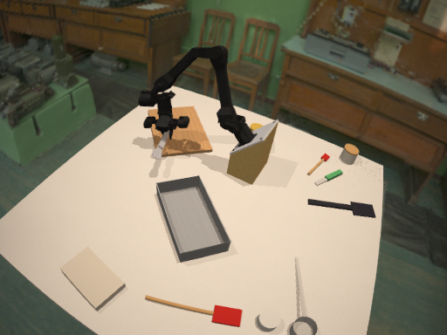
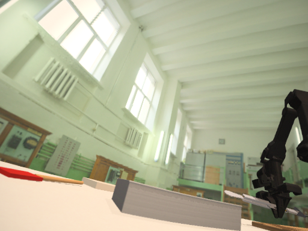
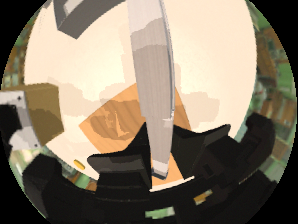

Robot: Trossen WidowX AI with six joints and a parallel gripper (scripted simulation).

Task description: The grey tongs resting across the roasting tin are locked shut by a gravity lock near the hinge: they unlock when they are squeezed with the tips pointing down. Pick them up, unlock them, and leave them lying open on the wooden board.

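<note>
Right now the wooden board is 120 mm behind my gripper tip, 40 mm to the right of it and 30 mm below it. Also, from my gripper tip: small red tool: 340 mm behind, 610 mm to the left, 30 mm below; then pale slab: 660 mm ahead, 190 mm to the left, 30 mm below; then grey roasting tin: 280 mm ahead, 300 mm to the left, 10 mm below.
</note>
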